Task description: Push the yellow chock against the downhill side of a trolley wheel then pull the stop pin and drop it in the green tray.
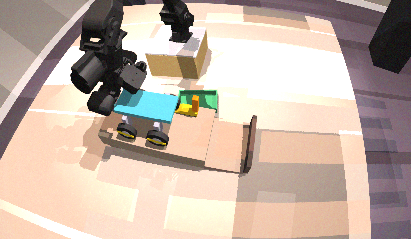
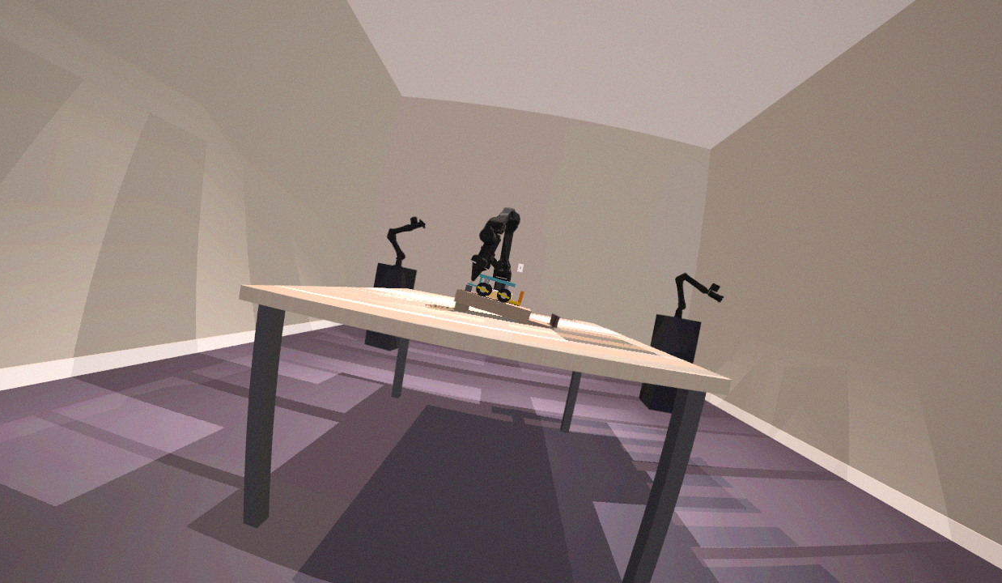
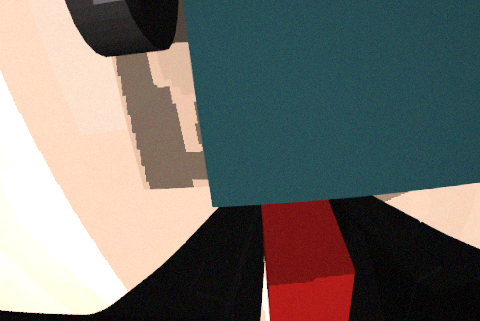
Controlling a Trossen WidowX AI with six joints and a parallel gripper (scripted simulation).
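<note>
Now: the yellow chock 5 cm behind my gripper tip, 18 cm to the left of it and 5 cm below it. The rest, counted from my gripper tip: green tray 13 cm behind, 18 cm to the left, 14 cm below; then trolley 1 cm ahead, 10 cm to the left, 2 cm below; then red-headed stop pin right at my gripper tip.
</note>
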